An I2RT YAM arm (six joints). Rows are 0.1 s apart.
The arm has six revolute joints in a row. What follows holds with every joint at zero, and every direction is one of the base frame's.
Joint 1 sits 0.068 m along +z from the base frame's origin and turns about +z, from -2.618 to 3.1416 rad.
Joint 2 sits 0.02 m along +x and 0.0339 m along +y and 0.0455 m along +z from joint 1 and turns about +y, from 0 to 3.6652 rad.
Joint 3 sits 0.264 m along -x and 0.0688 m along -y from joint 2 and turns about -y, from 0 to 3.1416 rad.
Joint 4 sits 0.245 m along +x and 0.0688 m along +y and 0.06 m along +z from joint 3 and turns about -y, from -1.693 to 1.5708 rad.
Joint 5 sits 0.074 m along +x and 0.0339 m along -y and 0.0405 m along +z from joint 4 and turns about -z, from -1.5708 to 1.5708 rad.
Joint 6 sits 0.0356 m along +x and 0.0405 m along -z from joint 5 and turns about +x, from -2.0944 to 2.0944 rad.
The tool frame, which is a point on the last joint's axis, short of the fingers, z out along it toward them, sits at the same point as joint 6; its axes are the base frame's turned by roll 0, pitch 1.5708 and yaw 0 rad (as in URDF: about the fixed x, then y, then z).
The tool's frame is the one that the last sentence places.
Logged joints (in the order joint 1, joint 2, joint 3, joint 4, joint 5, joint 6), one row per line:
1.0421 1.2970 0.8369 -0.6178 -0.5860 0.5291
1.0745 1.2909 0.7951 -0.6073 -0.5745 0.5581
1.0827 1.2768 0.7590 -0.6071 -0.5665 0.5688
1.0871 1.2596 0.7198 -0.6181 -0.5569 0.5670
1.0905 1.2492 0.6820 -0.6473 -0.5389 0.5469
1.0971 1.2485 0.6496 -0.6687 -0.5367 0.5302
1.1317 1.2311 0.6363 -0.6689 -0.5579 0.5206
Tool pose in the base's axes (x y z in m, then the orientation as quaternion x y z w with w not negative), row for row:
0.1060 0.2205 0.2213 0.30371 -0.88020 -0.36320 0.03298
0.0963 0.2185 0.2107 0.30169 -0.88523 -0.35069 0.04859
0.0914 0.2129 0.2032 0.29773 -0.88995 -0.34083 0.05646
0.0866 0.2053 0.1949 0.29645 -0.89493 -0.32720 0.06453
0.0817 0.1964 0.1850 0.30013 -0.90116 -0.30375 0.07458
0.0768 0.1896 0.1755 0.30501 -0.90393 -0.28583 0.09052
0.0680 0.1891 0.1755 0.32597 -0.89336 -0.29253 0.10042
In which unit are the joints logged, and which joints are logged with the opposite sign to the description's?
The joints are logged in radians. Opposite sign: none.
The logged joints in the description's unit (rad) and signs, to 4 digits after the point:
1.0421 1.2970 0.8369 -0.6178 -0.5860 0.5291
1.0745 1.2909 0.7951 -0.6073 -0.5745 0.5581
1.0827 1.2768 0.7590 -0.6071 -0.5665 0.5688
1.0871 1.2596 0.7198 -0.6181 -0.5569 0.5670
1.0905 1.2492 0.6820 -0.6473 -0.5389 0.5469
1.0971 1.2485 0.6496 -0.6687 -0.5367 0.5302
1.1317 1.2311 0.6363 -0.6689 -0.5579 0.5206

